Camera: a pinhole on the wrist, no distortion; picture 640 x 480 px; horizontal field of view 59.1 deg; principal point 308.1 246.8 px. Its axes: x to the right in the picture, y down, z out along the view. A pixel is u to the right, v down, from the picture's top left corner.
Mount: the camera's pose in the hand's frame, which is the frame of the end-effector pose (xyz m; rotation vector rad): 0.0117 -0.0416 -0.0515 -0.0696 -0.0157 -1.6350
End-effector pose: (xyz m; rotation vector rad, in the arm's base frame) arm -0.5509 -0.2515 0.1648 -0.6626 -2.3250 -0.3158
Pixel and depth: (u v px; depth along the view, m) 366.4 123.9 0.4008
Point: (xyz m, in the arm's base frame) -0.7371 -0.1832 -0.1399
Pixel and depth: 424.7 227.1 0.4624
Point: -0.8456 -0.1792 -0.1405
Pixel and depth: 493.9 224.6 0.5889
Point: -0.9623 -0.2070 -0.2469
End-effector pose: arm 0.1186 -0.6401 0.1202 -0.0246 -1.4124 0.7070
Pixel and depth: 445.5 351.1 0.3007
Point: -0.0637 -0.7853 0.2765
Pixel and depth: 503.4 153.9 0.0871
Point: 0.1134 -0.7080 0.1539
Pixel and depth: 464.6 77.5 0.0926
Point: 0.1060 -0.7117 0.1412
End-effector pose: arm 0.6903 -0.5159 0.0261 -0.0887 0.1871 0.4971
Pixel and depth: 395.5 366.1 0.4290
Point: 0.8909 -0.4940 0.3765
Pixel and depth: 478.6 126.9 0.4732
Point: 0.7617 -0.6309 0.4710
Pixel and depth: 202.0 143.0 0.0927
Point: 0.7047 -0.5270 0.0667
